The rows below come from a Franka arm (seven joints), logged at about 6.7 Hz.
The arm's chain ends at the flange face. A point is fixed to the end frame.
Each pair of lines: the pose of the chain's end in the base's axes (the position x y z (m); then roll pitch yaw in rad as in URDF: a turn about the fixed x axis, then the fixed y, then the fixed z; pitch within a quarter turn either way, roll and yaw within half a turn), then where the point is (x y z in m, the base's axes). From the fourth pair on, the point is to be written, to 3 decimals.
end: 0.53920, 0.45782, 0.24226, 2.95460, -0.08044, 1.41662
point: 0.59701 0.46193 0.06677
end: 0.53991, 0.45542, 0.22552, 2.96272, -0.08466, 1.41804
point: 0.59642 0.46060 0.04963
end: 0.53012, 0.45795, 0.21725, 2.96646, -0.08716, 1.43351
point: 0.58596 0.46455 0.04119
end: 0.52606, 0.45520, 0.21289, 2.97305, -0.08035, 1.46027
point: 0.580 0.462 0.036
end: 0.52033, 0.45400, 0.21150, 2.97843, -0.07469, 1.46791
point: 0.574 0.461 0.035
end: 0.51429, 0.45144, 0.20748, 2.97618, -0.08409, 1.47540
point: 0.568 0.460 0.031
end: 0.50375, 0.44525, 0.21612, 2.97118, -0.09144, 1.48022
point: 0.558 0.455 0.040
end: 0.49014, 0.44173, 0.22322, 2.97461, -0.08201, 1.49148
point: 0.544 0.451 0.047
